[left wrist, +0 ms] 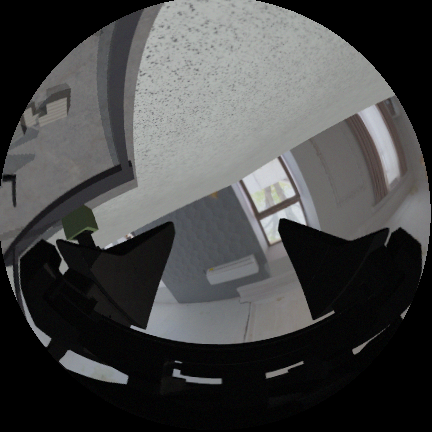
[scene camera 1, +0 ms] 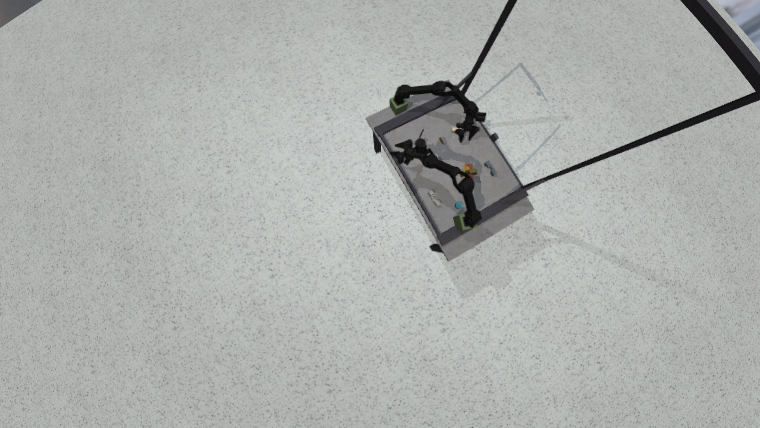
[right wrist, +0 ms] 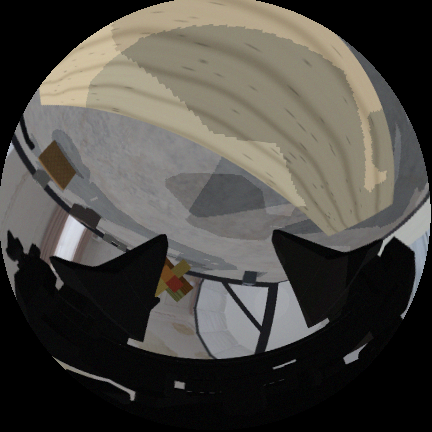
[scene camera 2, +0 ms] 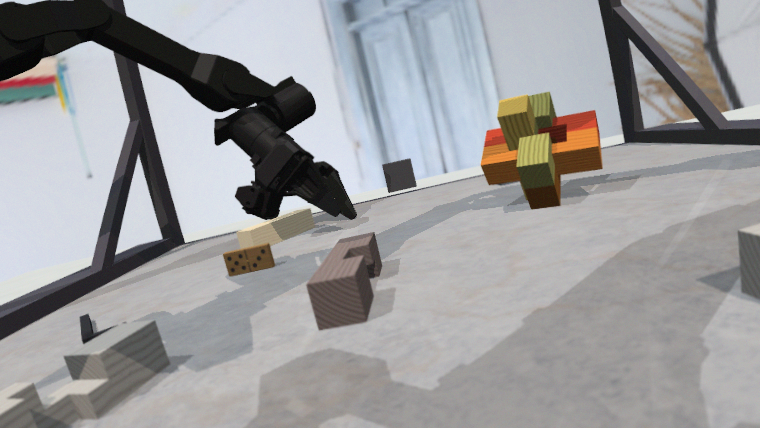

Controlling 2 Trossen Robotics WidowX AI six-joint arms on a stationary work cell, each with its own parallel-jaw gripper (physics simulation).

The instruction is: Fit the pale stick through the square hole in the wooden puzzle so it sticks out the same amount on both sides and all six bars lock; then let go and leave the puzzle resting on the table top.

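Where they show: left gripper, between the fingertips: (left wrist: 227,225) (scene camera 1: 392,149); right gripper, between the fingertips: (scene camera 1: 464,141) (right wrist: 220,238) (scene camera 2: 347,216); left arm's base, origin of its link: (scene camera 1: 468,221); right arm's base, origin of its link: (left wrist: 82,234) (scene camera 1: 398,100).
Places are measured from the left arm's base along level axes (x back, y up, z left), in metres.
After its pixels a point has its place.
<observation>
The pale stick (scene camera 1: 454,129) @[x -0.684, y -0.089, z -0.121 m] (scene camera 2: 287,225) @[x -0.660, y -0.100, z -0.159 m] (right wrist: 225,80) lies on the table and fills the top of the right wrist view. My right gripper (scene camera 1: 466,138) @[x -0.581, y -0.105, z -0.180 m] (scene camera 2: 344,210) @[x -0.581, y -0.105, z -0.180 m] (right wrist: 220,238) @[x -0.581, y -0.105, z -0.180 m] is open and empty, low over the table beside the stick. The puzzle of crossed orange, red and olive-yellow bars (scene camera 1: 468,170) (scene camera 2: 577,153) (right wrist: 175,282) stands on the table, apart from the right gripper; I cannot make out its square hole for certain. My left gripper (scene camera 1: 394,149) @[x -0.523, y 0.107, z 0.400 m] (left wrist: 227,225) @[x -0.523, y 0.107, z 0.400 m] is open and empty near the table's left edge, far from the stick and the puzzle.
A domino (scene camera 2: 248,259) @[x -0.619, y -0.103, z -0.004 m] lies near the stick. A brown notched block (scene camera 2: 340,295) @[x -0.452, y -0.098, z 0.146 m] lies in front. A pale grey notched block (scene camera 1: 435,198) @[x -0.193, y -0.102, z 0.140 m] (left wrist: 55,110), a blue-grey piece (scene camera 1: 490,168) @[x -0.340, y -0.095, z -0.308 m] and a teal round thing (scene camera 1: 458,205) @[x -0.121, y -0.097, z -0.002 m] lie elsewhere. The left arm reaches over the table beside the puzzle.
</observation>
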